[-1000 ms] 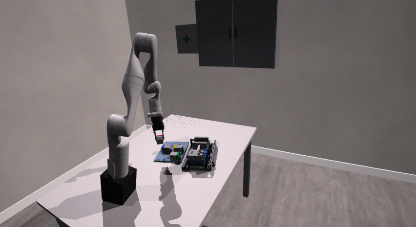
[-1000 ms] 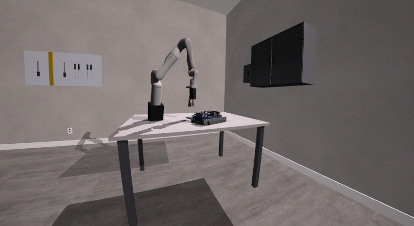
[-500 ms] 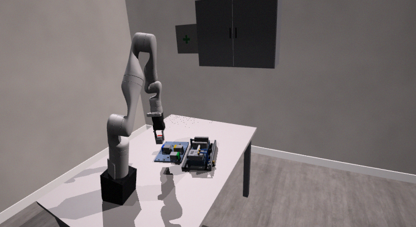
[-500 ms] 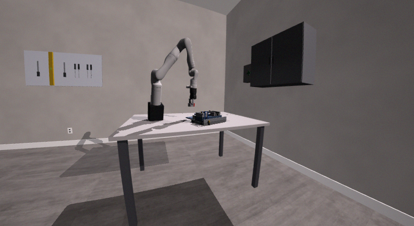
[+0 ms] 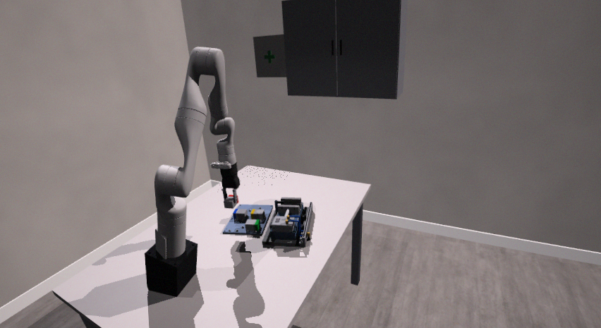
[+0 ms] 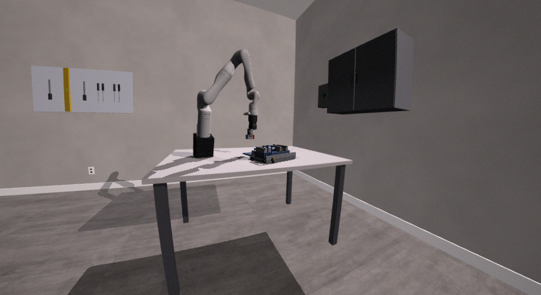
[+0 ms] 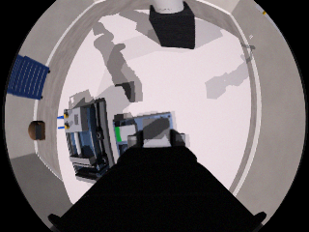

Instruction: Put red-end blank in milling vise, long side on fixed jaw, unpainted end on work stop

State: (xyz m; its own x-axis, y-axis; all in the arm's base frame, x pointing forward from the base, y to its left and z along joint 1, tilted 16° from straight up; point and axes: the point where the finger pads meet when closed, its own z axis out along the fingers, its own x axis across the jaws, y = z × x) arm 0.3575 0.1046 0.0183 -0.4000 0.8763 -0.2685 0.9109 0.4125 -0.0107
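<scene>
The vise is 16 cm ahead of my hand, 20 cm to the right of it and 13 cm below it. Also, from my hand: yellow blank 12 cm ahead, 3 cm to the right, 14 cm below; then green-ended blank 4 cm ahead, 8 cm to the right, 14 cm below; then blue blank 8 cm ahead, 4 cm to the left, 14 cm below.
</scene>
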